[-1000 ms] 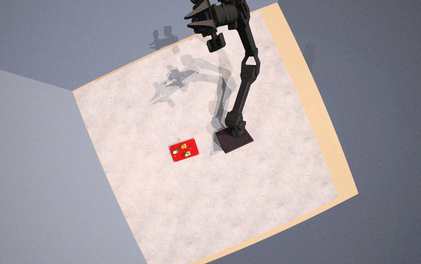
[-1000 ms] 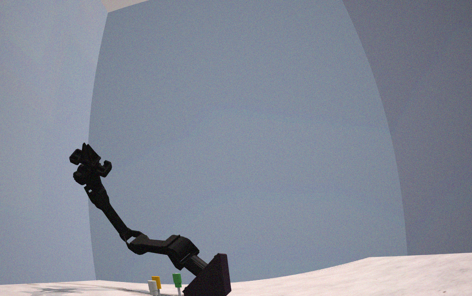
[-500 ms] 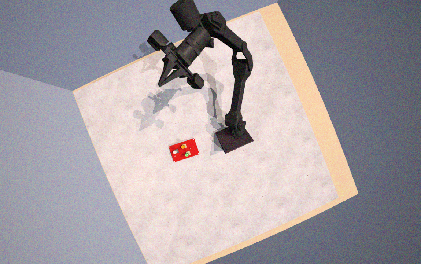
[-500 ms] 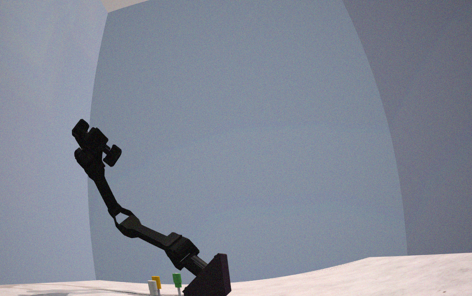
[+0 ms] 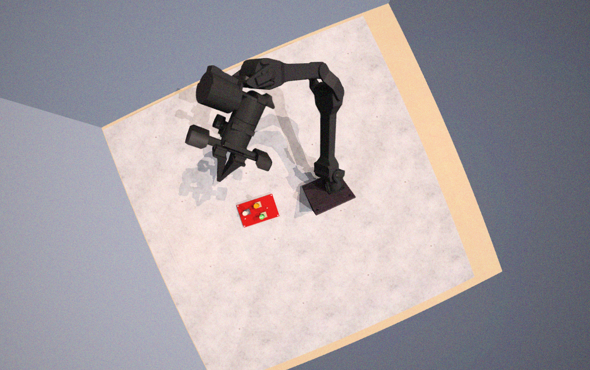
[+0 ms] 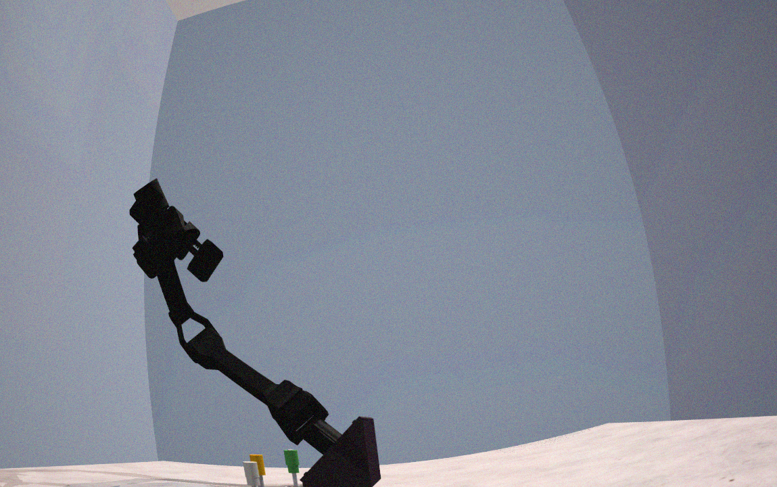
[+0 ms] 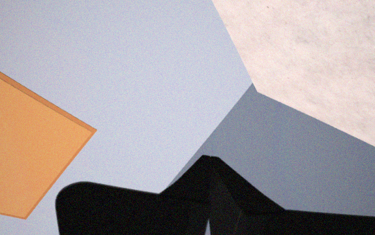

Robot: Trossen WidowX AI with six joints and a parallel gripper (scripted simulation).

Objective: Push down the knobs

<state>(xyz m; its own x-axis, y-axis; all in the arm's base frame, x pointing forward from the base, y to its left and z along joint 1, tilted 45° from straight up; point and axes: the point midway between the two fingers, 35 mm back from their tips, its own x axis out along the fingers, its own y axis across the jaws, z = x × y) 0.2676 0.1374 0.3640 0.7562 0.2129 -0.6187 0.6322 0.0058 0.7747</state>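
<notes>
My gripper tip is 150 mm to the right of the green knob and 330 mm above it. Round my gripper tip: grey knob (60 mm ahead, 110 mm to the left, 350 mm below).
</notes>
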